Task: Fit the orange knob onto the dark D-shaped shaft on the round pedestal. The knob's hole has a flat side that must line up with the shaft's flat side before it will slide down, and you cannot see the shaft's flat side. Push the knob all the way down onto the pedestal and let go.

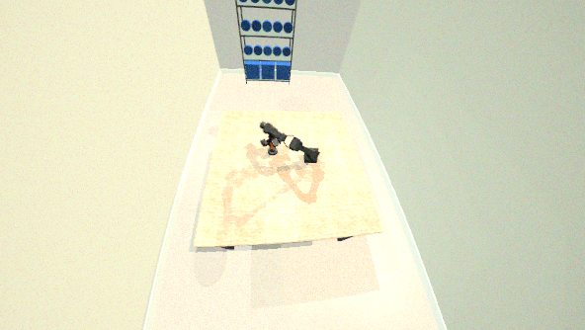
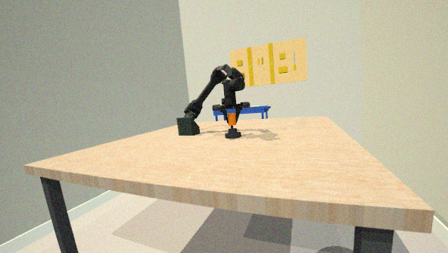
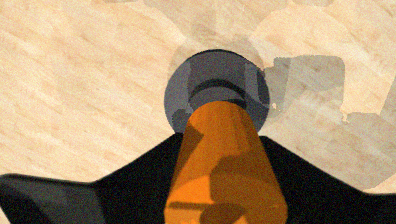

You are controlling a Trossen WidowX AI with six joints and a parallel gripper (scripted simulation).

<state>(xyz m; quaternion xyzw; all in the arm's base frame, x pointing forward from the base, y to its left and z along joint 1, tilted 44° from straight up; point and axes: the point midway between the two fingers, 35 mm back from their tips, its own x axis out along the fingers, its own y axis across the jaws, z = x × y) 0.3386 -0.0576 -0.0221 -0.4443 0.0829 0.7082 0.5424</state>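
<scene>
Now: gripper tip 20 mm below the orange knob. From my gripper tip the other things lie so: pedestal: 40 mm below.
</scene>
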